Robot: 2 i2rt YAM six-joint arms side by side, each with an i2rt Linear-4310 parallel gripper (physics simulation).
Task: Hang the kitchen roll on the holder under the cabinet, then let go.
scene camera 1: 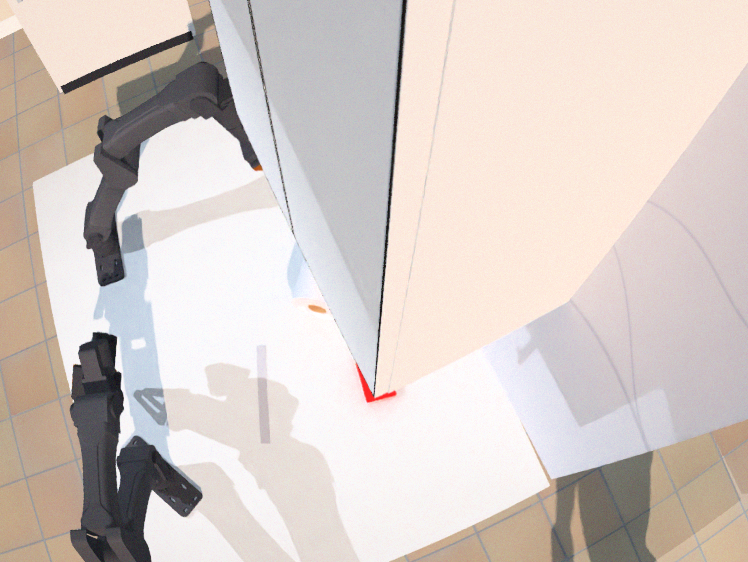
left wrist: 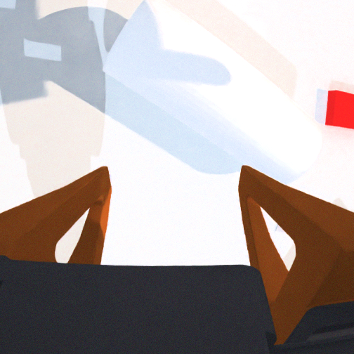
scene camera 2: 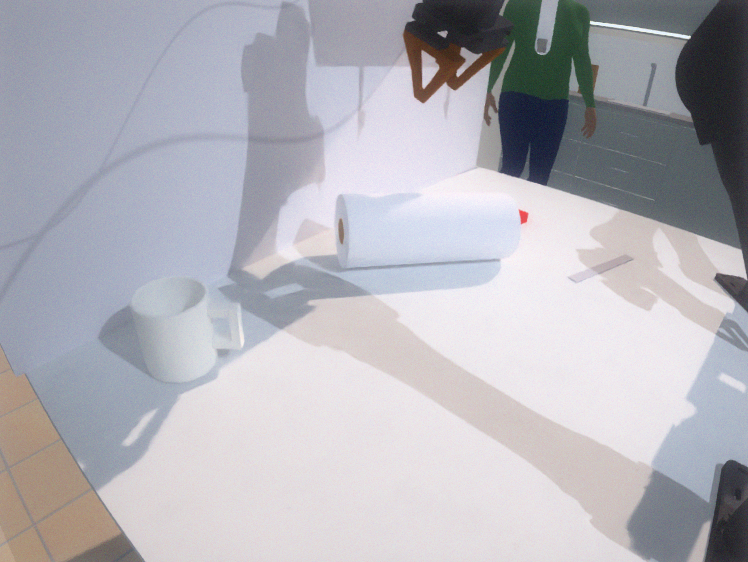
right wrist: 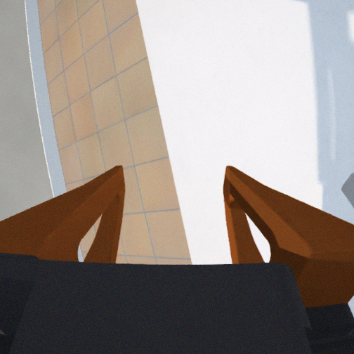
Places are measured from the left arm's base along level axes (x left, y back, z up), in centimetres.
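Pixels of known places: left gripper, fingertip midpoint: [scene camera 2: 435,93]; left arm's base, link origin: [scene camera 1: 106,246]; right arm's base, link origin: [scene camera 1: 160,476].
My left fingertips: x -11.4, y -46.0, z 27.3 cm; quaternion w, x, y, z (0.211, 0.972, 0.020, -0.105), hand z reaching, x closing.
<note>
Ahead of a thing's pixels: the offset from my left fingertips to its top centre. "pt": to the spot under its first point.
The white kitchen roll @[dx -10.8, dy -5.8, dz -16.2 cm] [scene camera 1: 305,288] [scene camera 2: 429,232] [left wrist: 215,110] lies on its side on the white table; in scene camera 1 the cabinet [scene camera 1: 513,181] hides much of it. The holder under the cabinet does not show. My left gripper [scene camera 1: 257,167] [scene camera 2: 439,91] [left wrist: 174,176] is open and empty, high above the table; in scene camera 2 it hangs above and behind the roll. In scene camera 1 it is mostly hidden by the cabinet. My right gripper [right wrist: 173,176] is open and empty above the table's edge, away from the roll; its fingers are hidden in scene camera 1.
A white mug @[pt dx +31.5, dy -4.9, dz -20.6 cm] [scene camera 2: 175,332] stands near the wall. A red object @[dx -38.3, dy -5.0, dz -25.3 cm] [scene camera 1: 370,397] [scene camera 2: 523,216] [left wrist: 341,109] sits beyond the roll's far end. A thin pale strip @[dx -34.4, dy +18.1, dz -27.1 cm] [scene camera 1: 263,392] [scene camera 2: 601,268] lies on the table. A person [scene camera 2: 544,72] in green stands behind the table.
</note>
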